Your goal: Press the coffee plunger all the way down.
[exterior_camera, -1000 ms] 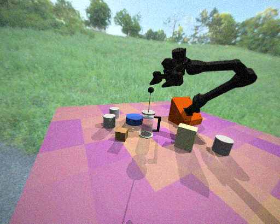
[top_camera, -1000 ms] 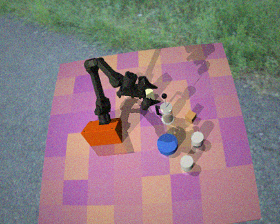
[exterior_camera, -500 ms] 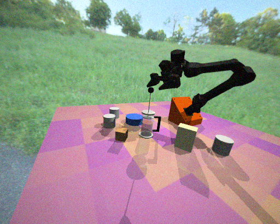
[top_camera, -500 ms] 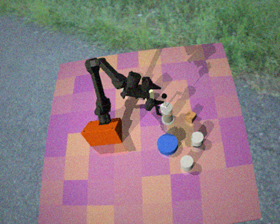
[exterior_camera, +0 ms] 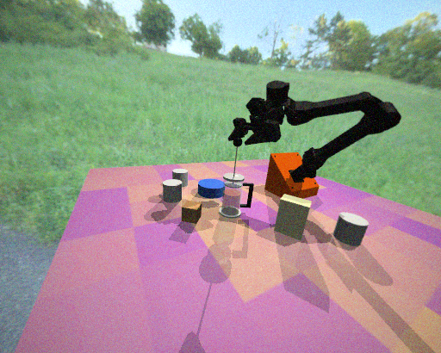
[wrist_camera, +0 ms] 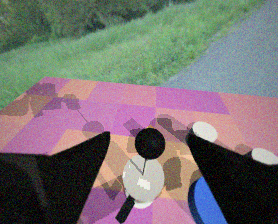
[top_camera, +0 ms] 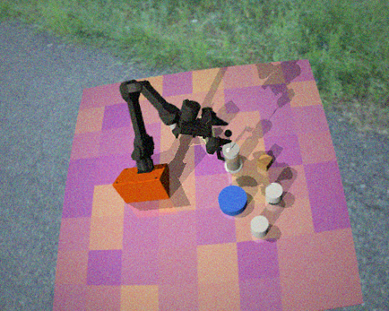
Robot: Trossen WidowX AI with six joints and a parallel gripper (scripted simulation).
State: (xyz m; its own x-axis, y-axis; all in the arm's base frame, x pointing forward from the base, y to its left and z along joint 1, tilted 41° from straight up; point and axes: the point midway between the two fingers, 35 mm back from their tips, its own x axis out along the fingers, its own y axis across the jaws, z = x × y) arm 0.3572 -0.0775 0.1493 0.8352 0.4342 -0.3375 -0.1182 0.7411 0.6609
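Now: the coffee press 13 cm below my gripper tip, 2 cm behind it and 1 cm to the left of it. The rest, counted from my gripper tip: pale yellow block (20 cm below, 17 cm to the left, 12 cm behind).
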